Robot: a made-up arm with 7 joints.
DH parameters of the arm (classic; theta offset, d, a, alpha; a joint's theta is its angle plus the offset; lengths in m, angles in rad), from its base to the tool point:
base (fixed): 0 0.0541 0.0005 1.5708
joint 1: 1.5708 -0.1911 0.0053 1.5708
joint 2: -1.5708 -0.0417 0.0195 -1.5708
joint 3: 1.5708 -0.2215 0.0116 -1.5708
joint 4: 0 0.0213 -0.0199 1.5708
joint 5: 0 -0.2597 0.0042 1.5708
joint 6: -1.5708 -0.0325 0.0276 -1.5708
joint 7: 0 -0.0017 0.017 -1.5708
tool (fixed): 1.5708 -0.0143 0 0
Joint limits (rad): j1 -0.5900..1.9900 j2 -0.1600..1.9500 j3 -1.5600..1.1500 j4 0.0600..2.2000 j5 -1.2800..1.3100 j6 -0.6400..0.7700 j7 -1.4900..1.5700
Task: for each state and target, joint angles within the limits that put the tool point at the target. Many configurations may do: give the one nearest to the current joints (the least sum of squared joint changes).
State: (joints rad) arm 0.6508 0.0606 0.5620 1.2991 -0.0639 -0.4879 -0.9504
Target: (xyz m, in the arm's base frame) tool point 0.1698 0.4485 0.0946
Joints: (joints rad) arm 0.7348 0.3771 0.8852 1.6229 -0.0398 -0.5156 -0.9428
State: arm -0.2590 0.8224 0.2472 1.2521 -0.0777 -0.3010 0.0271
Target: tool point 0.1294 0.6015 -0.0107
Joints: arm -0.2931 0.9681 0.9478 1.0215 -0.0702 -0.2724 -0.0421
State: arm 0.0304 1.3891 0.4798 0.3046 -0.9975 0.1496 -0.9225
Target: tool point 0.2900 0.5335 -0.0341
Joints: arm 0.7996 0.8160 0.2130 0.6939 -0.9727 0.0778 -0.8374
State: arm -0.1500 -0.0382 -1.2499 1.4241 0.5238 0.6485 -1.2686
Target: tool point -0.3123 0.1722 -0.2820
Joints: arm -0.5883 0.2925 -1.5316 0.6633 0.4964 0.6478 -1.1462
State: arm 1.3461 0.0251 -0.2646 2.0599 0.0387 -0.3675 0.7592
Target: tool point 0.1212 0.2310 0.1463
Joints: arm 0.6201 -0.1600 0.2755 2.2000 0.6886 -0.6400 0.9296
